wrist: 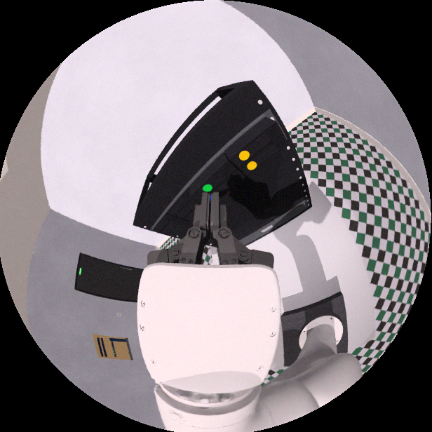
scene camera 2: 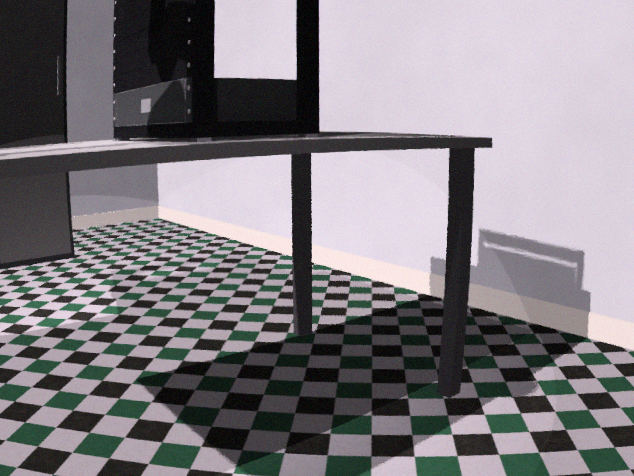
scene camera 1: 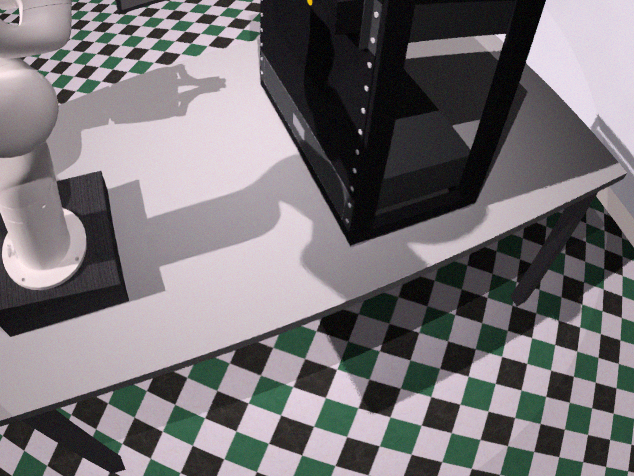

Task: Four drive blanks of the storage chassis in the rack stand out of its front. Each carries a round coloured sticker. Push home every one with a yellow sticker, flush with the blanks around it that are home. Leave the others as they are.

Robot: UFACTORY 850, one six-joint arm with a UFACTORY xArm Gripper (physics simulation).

my gripper: wrist 210,200; not seen in scene camera 2 (out of frame); not seen in scene camera 1 (out of frame)
black rack: wrist 240,147; scene camera 2; scene camera 1
same spot on black rack: (scene camera 2: 163,65) = (scene camera 1: 321,131)
